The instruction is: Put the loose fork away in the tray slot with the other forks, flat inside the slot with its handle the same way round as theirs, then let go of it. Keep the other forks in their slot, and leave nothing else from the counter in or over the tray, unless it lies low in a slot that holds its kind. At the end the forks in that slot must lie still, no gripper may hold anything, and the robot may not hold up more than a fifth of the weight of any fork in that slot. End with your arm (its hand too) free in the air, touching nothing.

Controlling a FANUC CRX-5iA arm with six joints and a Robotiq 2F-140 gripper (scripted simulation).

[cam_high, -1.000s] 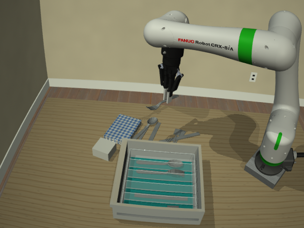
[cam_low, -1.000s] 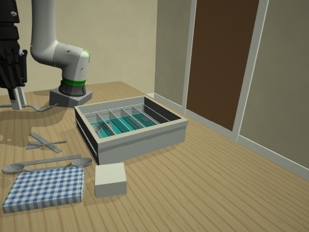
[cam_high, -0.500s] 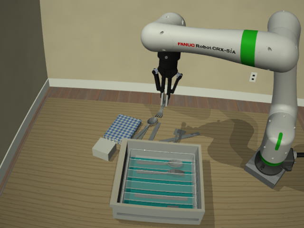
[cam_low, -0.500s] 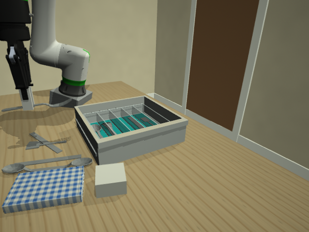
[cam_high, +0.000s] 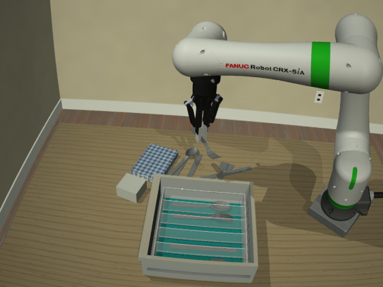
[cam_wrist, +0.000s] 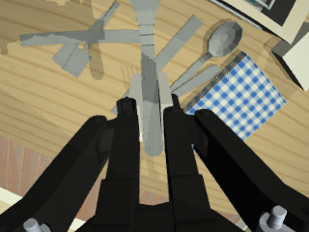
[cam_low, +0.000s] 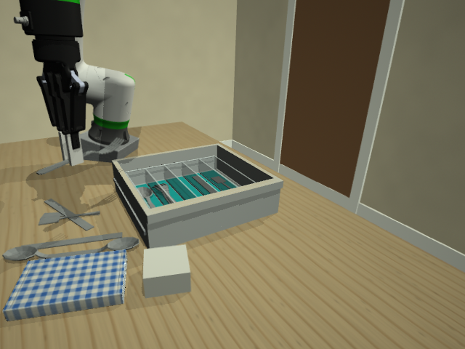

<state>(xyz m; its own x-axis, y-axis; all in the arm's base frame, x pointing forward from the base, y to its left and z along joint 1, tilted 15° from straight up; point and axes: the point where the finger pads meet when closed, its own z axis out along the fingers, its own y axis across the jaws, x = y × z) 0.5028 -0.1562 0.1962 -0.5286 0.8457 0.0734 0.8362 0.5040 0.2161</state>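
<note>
Right now the tray is 50 mm behind my hand, 270 mm to the left of it and 160 mm below it. Also, from my hand: white block: 220 mm ahead, 130 mm to the left, 190 mm below.
</note>
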